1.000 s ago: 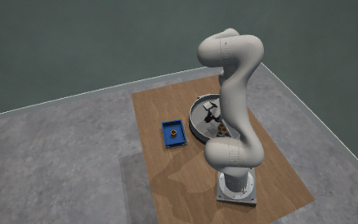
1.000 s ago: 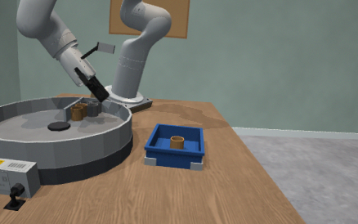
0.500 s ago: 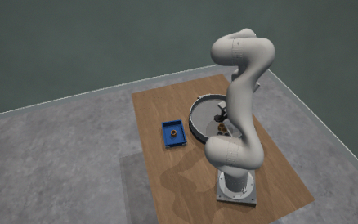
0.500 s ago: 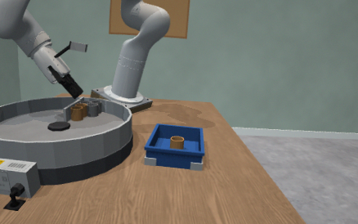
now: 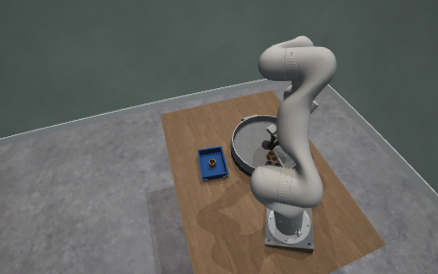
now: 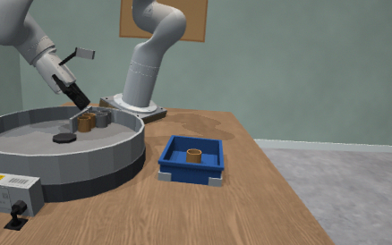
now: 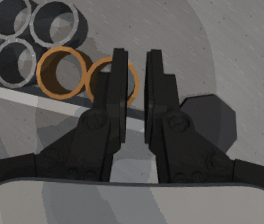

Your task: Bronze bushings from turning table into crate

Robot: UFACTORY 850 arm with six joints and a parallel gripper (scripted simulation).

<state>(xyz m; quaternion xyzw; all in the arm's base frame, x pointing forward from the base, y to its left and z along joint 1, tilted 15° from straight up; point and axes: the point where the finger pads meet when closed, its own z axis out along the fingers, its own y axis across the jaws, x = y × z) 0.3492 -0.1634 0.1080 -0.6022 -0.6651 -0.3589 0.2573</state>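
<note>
The blue crate is 31 cm to the left of my hand, 12 cm below it and 11 cm ahead of it. Also, from my hand: turning table 9 cm below, 6 cm ahead, 3 cm to the right.
</note>
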